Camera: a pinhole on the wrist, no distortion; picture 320 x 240 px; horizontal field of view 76.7 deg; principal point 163.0 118.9 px. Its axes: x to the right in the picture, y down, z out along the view. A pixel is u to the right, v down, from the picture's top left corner.
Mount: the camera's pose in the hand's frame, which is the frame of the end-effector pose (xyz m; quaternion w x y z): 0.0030 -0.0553 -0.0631 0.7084 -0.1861 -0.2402 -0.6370
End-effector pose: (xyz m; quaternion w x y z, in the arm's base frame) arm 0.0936 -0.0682 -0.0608 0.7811 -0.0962 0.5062 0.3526
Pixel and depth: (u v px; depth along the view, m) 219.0 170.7 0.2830
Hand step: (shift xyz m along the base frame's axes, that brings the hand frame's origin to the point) 0.1355 0.1701 0.0676
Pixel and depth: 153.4 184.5 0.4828
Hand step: 0.0931 0.4012 0.1133
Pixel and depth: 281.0 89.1 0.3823
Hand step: 0.2696 0.1370 0.2359
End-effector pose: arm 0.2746 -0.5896 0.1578 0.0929 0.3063 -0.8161 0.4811
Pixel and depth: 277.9 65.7 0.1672
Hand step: 0.0836 -0.1002 -0.0574
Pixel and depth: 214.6 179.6 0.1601
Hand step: -0.0212 -0.0907 -0.0379
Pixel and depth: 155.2 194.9 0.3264
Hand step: -0.1345 -0.1519 -0.1775
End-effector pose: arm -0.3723 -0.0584 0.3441 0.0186 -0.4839 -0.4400 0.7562
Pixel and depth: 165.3 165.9 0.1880
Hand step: -0.0622 -0.0819 -0.0437
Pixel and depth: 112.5 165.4 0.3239
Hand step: -0.0566 -0.2097 -0.1435
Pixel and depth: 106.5 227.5 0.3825
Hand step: -0.1222 -0.2221 -0.2731
